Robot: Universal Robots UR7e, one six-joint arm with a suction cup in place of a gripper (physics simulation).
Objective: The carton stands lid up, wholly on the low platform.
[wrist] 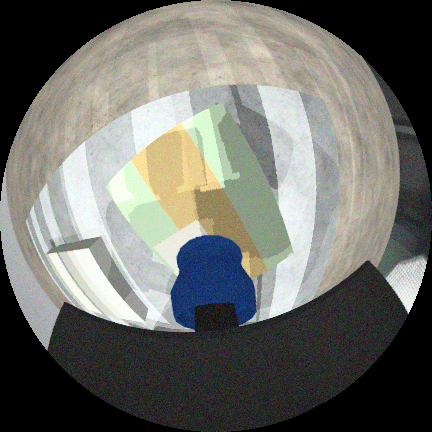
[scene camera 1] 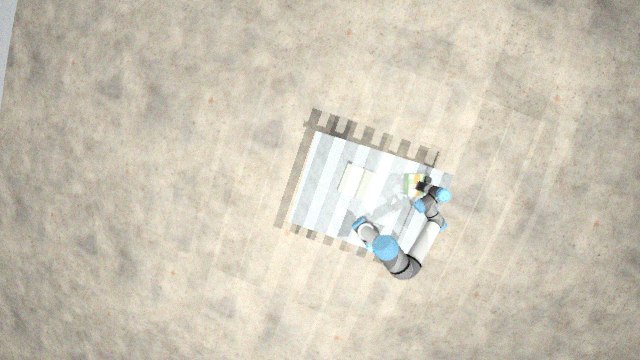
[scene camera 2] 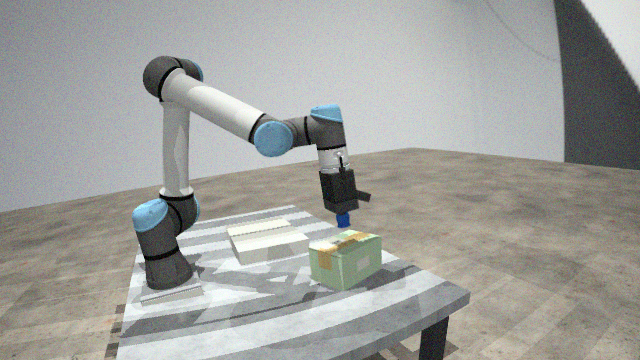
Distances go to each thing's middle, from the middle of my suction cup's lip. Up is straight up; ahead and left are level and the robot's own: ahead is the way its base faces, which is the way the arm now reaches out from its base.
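With the pale green carton [scene camera 2: 342, 261], my suction cup is now 110 mm above it. Going by their middles, the carton is the nearest to my suction cup of the things named here. The low platform [scene camera 2: 262, 240] is 130 mm below my suction cup, 150 mm behind it and 380 mm to the left of it.
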